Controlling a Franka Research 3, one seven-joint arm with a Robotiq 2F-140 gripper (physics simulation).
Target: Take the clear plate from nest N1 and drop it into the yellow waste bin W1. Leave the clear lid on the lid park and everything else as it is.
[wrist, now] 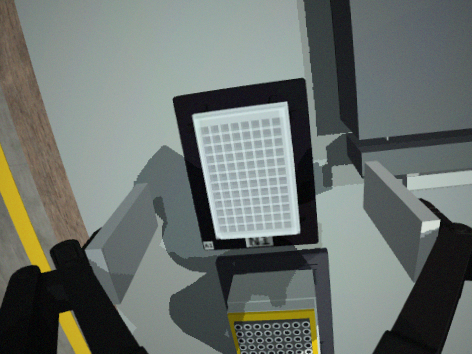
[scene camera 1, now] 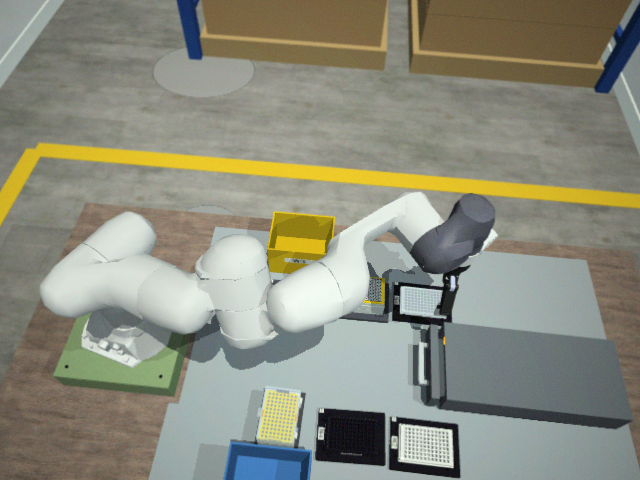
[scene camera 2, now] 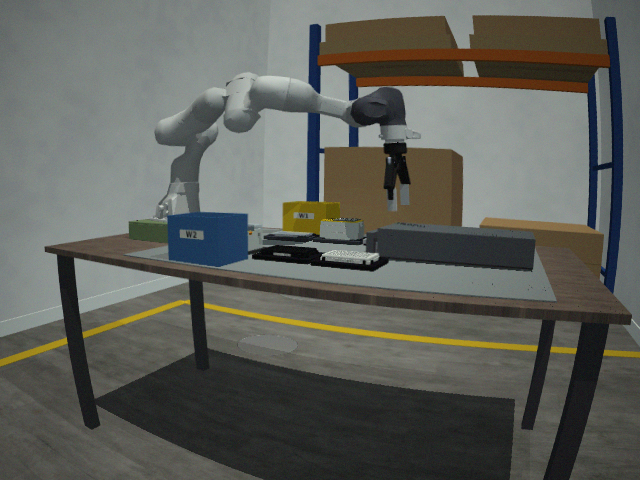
Scene:
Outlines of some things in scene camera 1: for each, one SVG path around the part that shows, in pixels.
My gripper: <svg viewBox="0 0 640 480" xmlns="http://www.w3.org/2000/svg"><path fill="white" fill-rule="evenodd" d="M470 265L458 267L443 274L442 281L444 285L441 302L438 302L434 311L435 316L451 316L456 293L459 285L457 285L459 275L466 271Z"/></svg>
A yellow-topped tip rack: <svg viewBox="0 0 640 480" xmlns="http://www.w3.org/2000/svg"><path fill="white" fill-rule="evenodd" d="M370 277L368 295L362 306L353 312L382 315L385 306L385 278Z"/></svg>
A grey device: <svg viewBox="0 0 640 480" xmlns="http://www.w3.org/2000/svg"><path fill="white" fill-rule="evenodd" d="M418 343L418 385L426 385L426 406L434 407L439 401L439 408L443 410L618 429L634 421L614 340L444 322L439 332L438 325L430 324L425 334L425 343Z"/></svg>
A clear plate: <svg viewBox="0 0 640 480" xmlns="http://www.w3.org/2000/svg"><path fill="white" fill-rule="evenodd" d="M400 287L400 314L446 319L446 317L434 315L438 302L441 302L442 290Z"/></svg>

